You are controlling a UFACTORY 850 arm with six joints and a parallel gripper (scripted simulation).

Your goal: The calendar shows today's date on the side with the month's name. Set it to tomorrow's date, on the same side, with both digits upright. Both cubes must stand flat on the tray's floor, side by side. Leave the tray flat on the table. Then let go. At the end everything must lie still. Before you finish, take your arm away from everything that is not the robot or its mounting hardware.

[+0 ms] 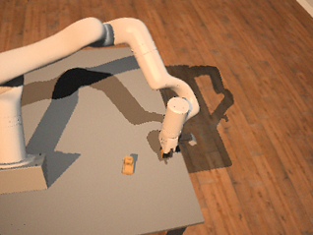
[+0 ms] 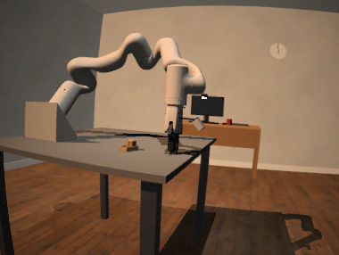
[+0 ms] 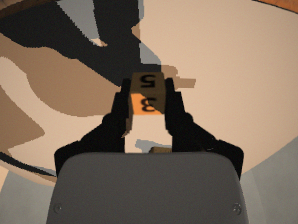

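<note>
Right now the orange cube is 1 cm below my hand. Also, from my hand: calendar cube (17 cm behind, 3 cm to the right, 1 cm below); then orange tray (17 cm behind, 4 cm to the right, 2 cm below).
</note>
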